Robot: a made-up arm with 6 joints.
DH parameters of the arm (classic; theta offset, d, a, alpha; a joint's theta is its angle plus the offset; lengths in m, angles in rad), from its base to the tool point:
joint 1: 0 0.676 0.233 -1.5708
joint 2: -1.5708 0 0.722 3.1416
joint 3: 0 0 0.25 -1.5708
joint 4: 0 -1.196 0 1.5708
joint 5: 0 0 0 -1.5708
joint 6: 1.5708 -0.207 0 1.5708
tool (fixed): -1.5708 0 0 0
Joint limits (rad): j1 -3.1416..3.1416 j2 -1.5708..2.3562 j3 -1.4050..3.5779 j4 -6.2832..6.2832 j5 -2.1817..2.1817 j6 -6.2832..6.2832
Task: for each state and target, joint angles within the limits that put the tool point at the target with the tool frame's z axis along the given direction. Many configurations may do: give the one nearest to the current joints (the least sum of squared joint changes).
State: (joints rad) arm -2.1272 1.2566 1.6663 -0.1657 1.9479 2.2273
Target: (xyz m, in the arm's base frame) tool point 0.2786 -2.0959 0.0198 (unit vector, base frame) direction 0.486 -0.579 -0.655
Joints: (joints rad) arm -1.4562 1.8228 1.0758 0.1800 1.5966 2.7092
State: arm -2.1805 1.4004 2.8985 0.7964 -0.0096 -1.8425
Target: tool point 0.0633 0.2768 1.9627 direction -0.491 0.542 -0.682
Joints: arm -2.2679 0.9282 3.2468 1.1967 -0.7347 -2.2707
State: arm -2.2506 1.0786 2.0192 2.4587 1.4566 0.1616
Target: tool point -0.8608 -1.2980 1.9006 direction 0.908 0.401 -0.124
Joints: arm -2.2330 1.1529 2.0274 2.4977 1.8544 -0.8188
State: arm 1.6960 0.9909 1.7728 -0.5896 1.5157 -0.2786
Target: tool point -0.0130 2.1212 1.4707 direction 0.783 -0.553 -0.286
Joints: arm 1.6268 1.3485 1.5330 -0.5901 1.1639 -0.8026
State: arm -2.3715 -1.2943 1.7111 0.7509 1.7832 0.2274
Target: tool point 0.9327 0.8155 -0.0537 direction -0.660 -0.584 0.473
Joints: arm -2.3121 -1.2103 2.4998 0.7255 1.5774 -0.1181
